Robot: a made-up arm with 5 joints.
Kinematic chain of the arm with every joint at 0, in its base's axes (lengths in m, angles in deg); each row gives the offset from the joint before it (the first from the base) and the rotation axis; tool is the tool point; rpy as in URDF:
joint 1: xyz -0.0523 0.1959 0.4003 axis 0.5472 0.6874 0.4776
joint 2: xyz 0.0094 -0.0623 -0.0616 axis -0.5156 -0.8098 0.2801
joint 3: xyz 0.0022 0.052 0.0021 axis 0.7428 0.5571 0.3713
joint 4: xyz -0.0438 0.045 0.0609 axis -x
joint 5: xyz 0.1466 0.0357 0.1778 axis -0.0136 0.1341 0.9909
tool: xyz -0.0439 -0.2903 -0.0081 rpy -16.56 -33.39 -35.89
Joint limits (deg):
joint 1: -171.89..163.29
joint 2: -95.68..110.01
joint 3: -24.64..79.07
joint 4: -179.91..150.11
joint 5: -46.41..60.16
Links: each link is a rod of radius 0.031 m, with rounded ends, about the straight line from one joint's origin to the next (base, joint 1, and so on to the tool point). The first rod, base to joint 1, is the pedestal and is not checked.
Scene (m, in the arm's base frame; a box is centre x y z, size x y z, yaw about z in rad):
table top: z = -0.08
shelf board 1: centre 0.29 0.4 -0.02 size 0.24 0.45 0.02 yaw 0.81
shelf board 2: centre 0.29 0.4 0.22 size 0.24 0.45 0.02 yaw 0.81
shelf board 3: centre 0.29 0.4 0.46 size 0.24 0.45 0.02 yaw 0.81
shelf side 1: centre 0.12 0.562 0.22 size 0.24 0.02 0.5 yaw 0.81
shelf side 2: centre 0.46 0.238 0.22 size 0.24 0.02 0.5 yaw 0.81
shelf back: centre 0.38 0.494 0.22 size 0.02 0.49 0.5 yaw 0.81
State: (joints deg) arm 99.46 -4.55 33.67 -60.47 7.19
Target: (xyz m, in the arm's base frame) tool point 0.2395 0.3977 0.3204
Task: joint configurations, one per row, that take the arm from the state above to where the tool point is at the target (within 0.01 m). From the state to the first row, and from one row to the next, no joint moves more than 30 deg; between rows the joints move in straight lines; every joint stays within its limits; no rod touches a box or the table.
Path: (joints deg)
1: 73.04 -13.59 33.33 -67.82 4.30
2: 46.62 -22.63 32.98 -75.16 1.41
3: 20.20 -31.67 32.64 -82.51 -1.48
4: -6.22 -40.71 32.30 -89.86 -4.37
5: -32.64 -49.75 31.95 -97.20 -7.26
6: -59.06 -58.79 31.61 -104.55 -10.15
7: -85.49 -67.83 31.27 -111.90 -13.04
8: -111.91 -76.87 30.92 -119.24 -15.93
9: -87.02 -68.55 35.75 -131.50 2.95
10: -62.13 -60.23 40.58 -143.77 21.82
11: -37.24 -51.91 45.40 -156.03 40.70

